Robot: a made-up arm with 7 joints.
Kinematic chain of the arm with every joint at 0, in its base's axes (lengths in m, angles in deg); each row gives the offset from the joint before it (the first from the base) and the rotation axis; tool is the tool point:
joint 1: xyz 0 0 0.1 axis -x
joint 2: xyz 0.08 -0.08 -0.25 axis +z
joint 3: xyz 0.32 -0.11 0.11 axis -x
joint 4: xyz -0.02 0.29 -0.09 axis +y
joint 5: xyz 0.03 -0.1 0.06 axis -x
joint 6: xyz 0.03 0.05 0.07 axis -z
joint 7: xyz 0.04 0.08 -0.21 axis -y
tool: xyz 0.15 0 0.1
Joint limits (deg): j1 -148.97..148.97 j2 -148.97..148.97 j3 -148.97..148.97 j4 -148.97..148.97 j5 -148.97..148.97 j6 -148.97..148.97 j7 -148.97..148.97
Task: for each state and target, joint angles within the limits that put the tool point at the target. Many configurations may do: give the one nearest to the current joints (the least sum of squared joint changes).
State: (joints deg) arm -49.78 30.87 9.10 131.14 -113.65 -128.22 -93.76
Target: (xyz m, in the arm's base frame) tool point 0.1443 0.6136 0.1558
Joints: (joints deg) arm -38.69 47.04 4.85 133.10 -99.23 -134.39 -102.38
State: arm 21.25 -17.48 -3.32 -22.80 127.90 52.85 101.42
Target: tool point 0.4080 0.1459 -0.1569
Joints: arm 2.13 27.35 -12.93 -17.57 111.68 49.45 92.33
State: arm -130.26 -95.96 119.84 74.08 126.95 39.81 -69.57
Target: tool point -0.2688 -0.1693 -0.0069
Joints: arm -98.80 -133.58 146.14 109.93 100.29 16.68 -68.39
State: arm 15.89 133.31 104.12 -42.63 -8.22 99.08 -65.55
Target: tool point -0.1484 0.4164 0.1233
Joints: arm -15.44 143.13 115.89 -39.65 3.90 102.44 -63.74
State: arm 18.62 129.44 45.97 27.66 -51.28 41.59 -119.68
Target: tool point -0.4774 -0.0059 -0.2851
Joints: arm 10.13 126.56 17.02 19.63 -72.04 37.37 -124.67
